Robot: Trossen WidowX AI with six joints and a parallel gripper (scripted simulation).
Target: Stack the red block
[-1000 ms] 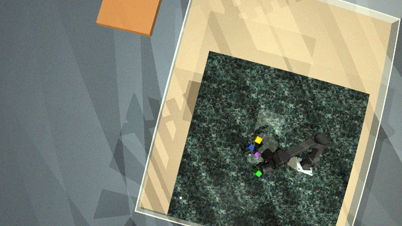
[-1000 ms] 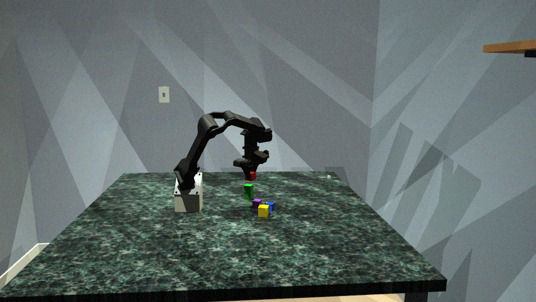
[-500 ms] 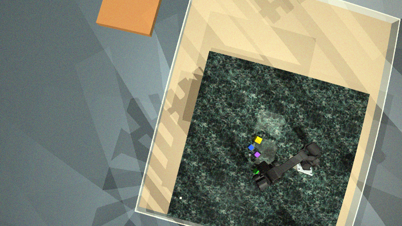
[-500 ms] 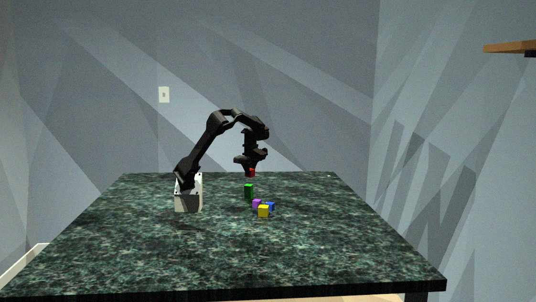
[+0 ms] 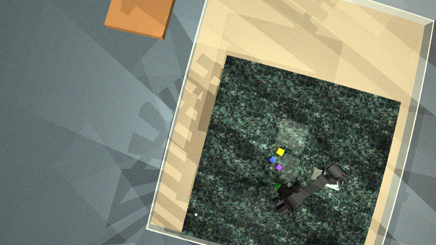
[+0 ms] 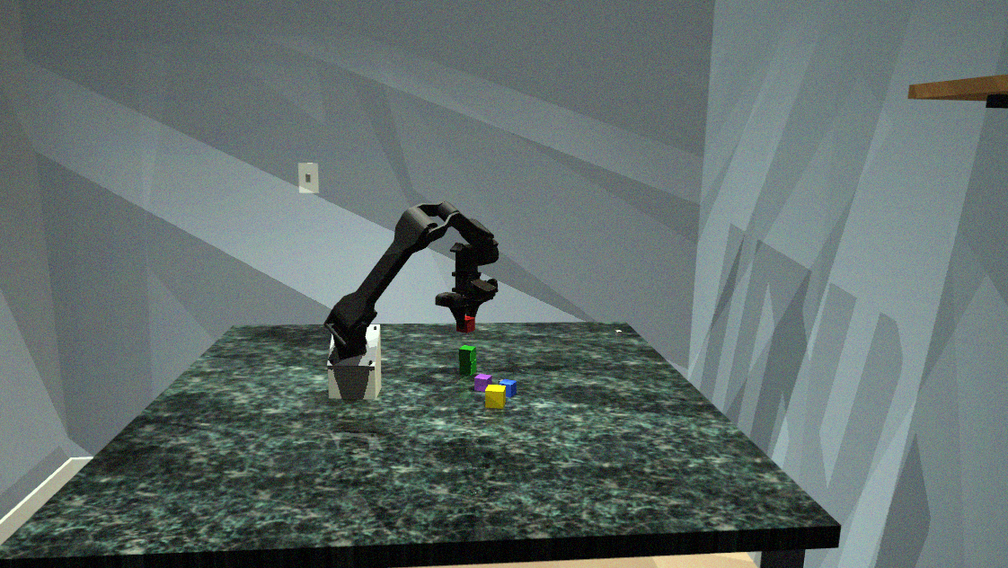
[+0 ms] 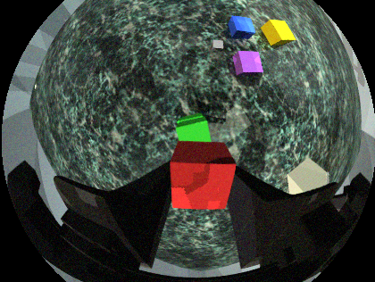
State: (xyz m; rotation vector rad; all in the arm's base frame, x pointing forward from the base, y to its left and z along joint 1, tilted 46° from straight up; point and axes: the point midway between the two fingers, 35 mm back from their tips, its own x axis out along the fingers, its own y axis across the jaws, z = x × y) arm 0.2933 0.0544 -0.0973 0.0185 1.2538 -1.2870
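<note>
Right now my gripper tip is 2 cm short of the purple block, 13 cm to the left of it and 11 cm above it. From my gripper tip the other things lie so: yellow block: 3 cm ahead, 24 cm to the right, 10 cm below; then blue block: 7 cm ahead, 17 cm to the right, 11 cm below; then red block: 1 cm above.
</note>
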